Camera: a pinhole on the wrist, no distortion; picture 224 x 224 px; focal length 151.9 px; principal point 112.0 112.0 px. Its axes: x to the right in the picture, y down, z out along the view. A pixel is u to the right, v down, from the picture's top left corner.
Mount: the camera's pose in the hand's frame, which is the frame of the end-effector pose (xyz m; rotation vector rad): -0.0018 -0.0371 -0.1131 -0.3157 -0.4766 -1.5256
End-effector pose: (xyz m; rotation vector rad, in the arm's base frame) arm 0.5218 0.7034 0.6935 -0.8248 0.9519 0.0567
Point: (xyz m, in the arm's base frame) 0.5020 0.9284 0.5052
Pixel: 20.3 156.0
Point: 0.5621 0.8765 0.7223
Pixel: 121.2 102.9
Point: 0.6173 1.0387 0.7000
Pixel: 109.2 112.0
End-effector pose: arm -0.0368 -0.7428 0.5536 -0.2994 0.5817 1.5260
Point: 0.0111 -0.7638 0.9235
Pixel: 171.4 48.5
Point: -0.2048 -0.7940 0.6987
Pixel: 52.0 65.4
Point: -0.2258 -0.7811 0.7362
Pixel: 56.8 70.1
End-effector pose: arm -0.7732 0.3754 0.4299 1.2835 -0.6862 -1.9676
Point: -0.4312 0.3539 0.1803
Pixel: behind the camera
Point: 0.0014 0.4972 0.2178
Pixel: behind the camera
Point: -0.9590 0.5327 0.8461
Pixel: 127.3 38.0
